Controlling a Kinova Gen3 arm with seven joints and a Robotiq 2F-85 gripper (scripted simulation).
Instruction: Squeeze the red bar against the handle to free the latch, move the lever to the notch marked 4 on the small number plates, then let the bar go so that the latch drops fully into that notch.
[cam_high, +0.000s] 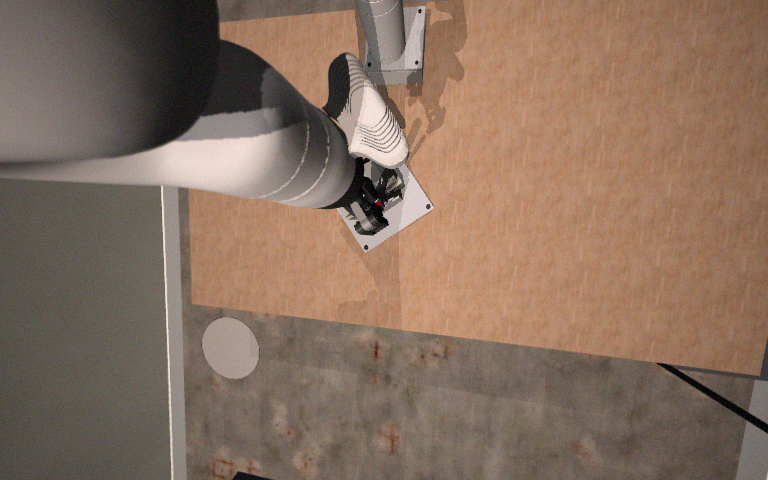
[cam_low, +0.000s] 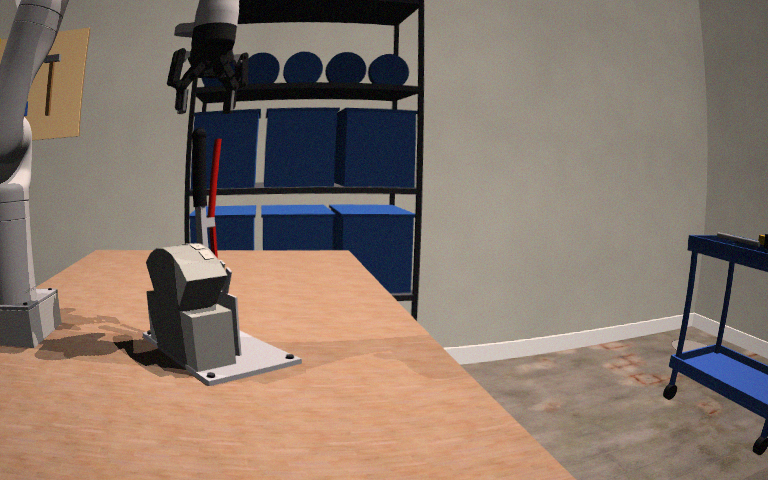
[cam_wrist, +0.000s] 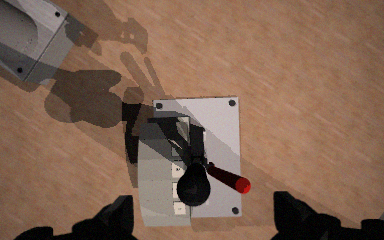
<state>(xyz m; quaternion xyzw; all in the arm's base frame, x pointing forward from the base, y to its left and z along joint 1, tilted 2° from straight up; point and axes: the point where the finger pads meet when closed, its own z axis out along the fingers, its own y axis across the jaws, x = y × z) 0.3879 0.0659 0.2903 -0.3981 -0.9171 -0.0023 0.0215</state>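
Right now my hand is 20 mm short of the red bar and 180 mm above it.
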